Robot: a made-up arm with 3 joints. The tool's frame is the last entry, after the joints.
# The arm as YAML. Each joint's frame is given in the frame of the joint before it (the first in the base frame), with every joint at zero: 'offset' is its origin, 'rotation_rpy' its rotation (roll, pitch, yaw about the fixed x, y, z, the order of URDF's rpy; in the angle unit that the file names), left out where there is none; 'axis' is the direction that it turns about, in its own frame. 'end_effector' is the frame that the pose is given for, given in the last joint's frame.
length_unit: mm
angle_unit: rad
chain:
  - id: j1
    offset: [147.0, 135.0, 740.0]
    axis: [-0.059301, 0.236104, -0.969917]
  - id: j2
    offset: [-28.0, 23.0, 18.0]
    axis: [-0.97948, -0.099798, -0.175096]
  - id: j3
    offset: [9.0, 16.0, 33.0]
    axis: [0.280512, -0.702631, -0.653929]
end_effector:
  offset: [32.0, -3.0, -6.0]
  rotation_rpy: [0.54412, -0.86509, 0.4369]
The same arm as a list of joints. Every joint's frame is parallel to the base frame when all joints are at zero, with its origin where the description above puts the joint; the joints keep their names.
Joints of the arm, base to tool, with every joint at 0 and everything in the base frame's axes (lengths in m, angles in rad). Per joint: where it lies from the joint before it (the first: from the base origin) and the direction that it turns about. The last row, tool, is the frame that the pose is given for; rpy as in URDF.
j1: xyz 0.147 0.135 0.74 axis -0.059301 0.236104 -0.969917
j2: xyz -0.028 0.023 0.018 axis -0.97948 -0.099798 -0.175096
j3: xyz 0.009 0.016 0.033 axis 0.280512 -0.702631 -0.653929
tool: xyz 0.032 -0.003 -0.006 rpy 0.5441 -0.8651 0.4369

